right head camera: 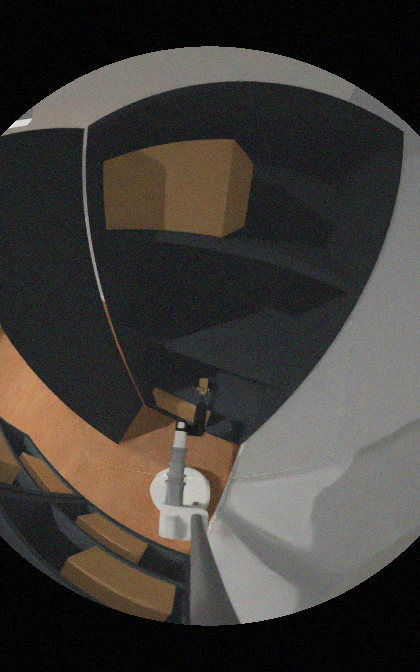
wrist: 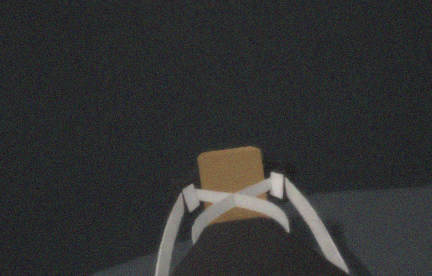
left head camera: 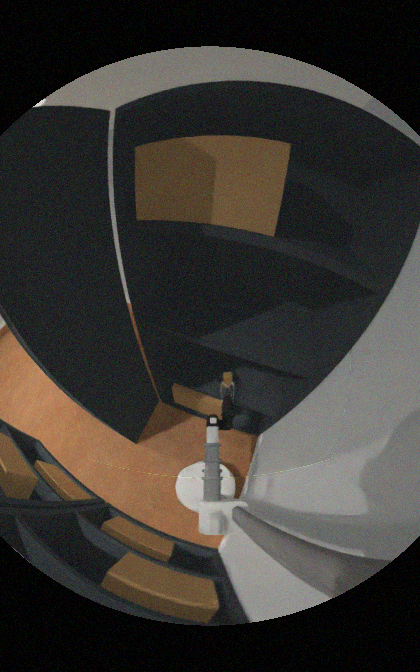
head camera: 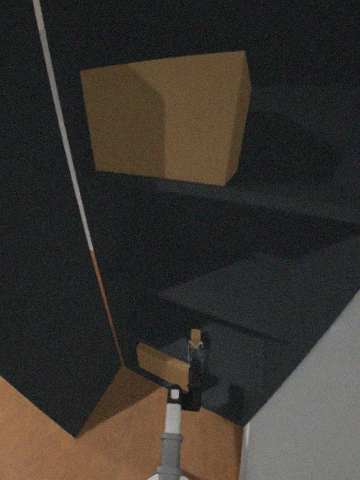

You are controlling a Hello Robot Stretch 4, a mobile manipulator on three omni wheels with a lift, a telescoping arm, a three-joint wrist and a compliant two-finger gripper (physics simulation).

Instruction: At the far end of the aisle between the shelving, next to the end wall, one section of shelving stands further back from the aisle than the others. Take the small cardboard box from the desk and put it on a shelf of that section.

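Places are measured from the robot's base along level axes (x ahead, y left, z up), in metres.
Where they show: gripper, fingertip midpoint: point(wrist: 231, 176) point(head camera: 195, 333).
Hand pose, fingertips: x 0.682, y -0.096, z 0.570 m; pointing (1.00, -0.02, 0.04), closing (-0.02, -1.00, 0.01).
Each offset is from my fingertips to the centre of the thing. "*": to the spot under its first point.
The small cardboard box @(dy +0.001, dx -0.019, dz -0.019 m) point(head camera: 195, 333) point(left head camera: 228, 376) point(right head camera: 203, 383) point(wrist: 231, 172) is between the fingertips of my gripper point(head camera: 195, 345) point(left head camera: 227, 386) point(right head camera: 202, 391) point(wrist: 231, 176), which is shut on it. The wrist view shows one broad face of the box, slightly tilted. The arm reaches into the dark set-back shelving section @(* dy -0.262, dx +0.010, dz +0.393 m) point(head camera: 260, 285) point(left head camera: 280, 325) point(right head camera: 250, 335) beside the end wall. The gripper and box are over a low shelf, below a higher shelf board. Whether the box touches the low shelf cannot be told.
A long cardboard box @(dy +0.117, dx +0.082, dz -0.386 m) point(head camera: 160, 365) point(left head camera: 195, 399) lies on the low shelf, left of the gripper. A large box @(dy +0.164, dx +0.098, dz +0.985 m) point(head camera: 200, 120) stands higher up. The neighbouring section's dark side panel @(* dy +0.607, dx -0.179, dz +0.415 m) point(head camera: 45, 300) is left. The pale end wall point(head camera: 310, 410) is right. More shelved boxes point(left head camera: 160, 582) are behind the base.
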